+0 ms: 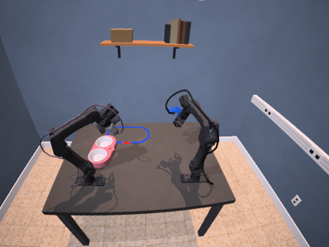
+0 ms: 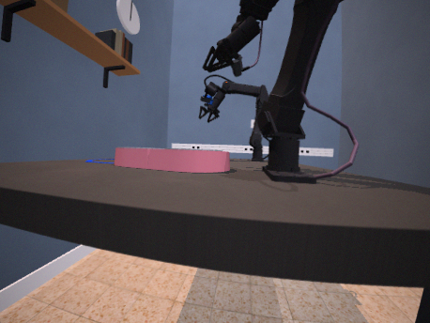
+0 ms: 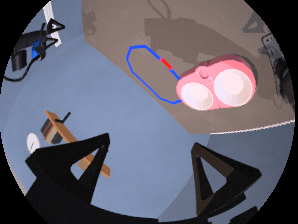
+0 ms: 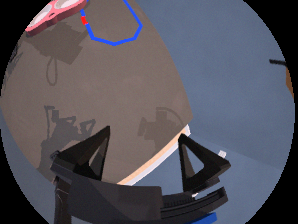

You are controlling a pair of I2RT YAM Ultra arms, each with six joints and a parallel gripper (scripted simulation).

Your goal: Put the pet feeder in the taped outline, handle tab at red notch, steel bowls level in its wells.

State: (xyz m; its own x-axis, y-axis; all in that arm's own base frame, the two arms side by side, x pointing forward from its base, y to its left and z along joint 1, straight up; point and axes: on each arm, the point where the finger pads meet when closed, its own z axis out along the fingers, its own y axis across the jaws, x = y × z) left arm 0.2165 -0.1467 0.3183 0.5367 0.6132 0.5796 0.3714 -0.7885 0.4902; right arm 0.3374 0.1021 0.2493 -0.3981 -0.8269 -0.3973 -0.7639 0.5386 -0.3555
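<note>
Right now my left hand is 30 cm above the pink pet feeder, 10 cm to the right of it and 6 cm short of it. From my left hand the other things lie so: blue taped outline: 32 cm below, 29 cm ahead, 7 cm to the right; then steel bowl: 29 cm below, 14 cm ahead, 11 cm to the left.
</note>
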